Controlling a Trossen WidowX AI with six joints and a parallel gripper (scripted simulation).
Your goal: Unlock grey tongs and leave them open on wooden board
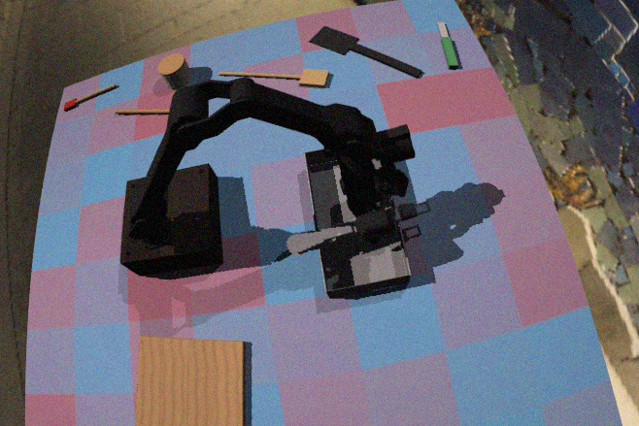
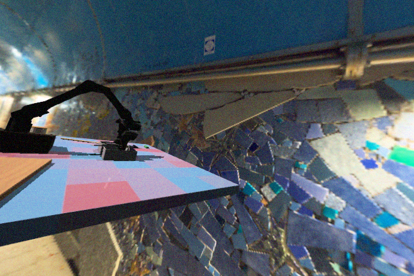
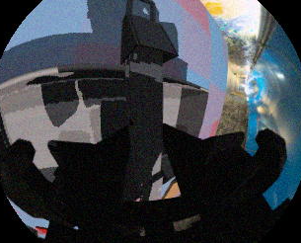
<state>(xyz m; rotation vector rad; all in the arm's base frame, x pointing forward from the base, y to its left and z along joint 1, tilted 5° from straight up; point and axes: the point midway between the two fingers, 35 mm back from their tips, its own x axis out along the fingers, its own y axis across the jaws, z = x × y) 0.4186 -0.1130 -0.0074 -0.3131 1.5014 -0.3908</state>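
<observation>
The roasting tin lies 60 mm to the left of my gripper tip and 20 mm behind it. Round my gripper tip: green-handled tool (460 mm to the left, 390 mm ahead, 20 mm below); then black spatula (520 mm to the left, 150 mm ahead, 30 mm below); then wooden board (460 mm behind, 260 mm to the right, 20 mm below).
</observation>
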